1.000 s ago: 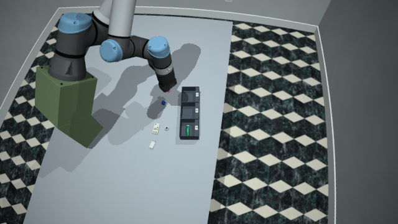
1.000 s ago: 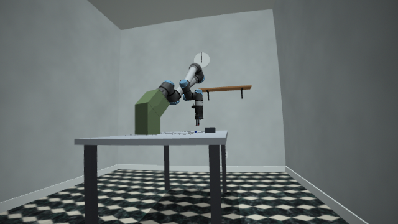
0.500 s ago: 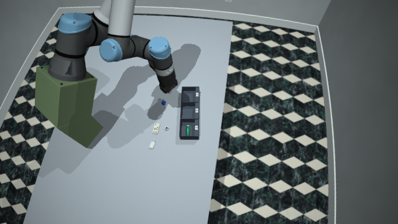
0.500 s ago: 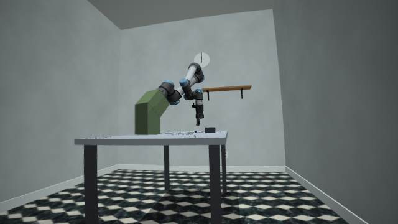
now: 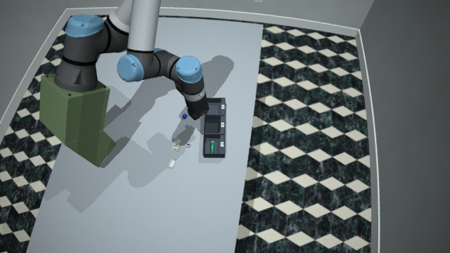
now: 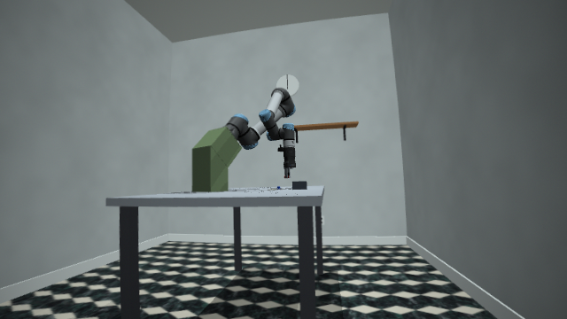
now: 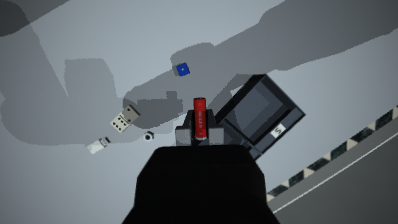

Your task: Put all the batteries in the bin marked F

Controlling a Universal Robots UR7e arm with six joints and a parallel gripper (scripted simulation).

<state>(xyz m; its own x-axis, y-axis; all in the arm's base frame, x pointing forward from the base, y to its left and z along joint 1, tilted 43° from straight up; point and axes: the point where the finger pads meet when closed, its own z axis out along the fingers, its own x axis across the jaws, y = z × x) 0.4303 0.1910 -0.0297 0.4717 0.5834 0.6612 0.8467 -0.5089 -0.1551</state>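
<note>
Right now my hand is 100 mm short of the green battery, 90 mm to the left of it and 70 mm above it. Also, from my hand: dark bin: 80 mm ahead, 70 mm below, 10 mm to the right; then red battery: 10 mm below; then blue die: 80 mm below, 70 mm behind, 10 mm to the left.
</note>
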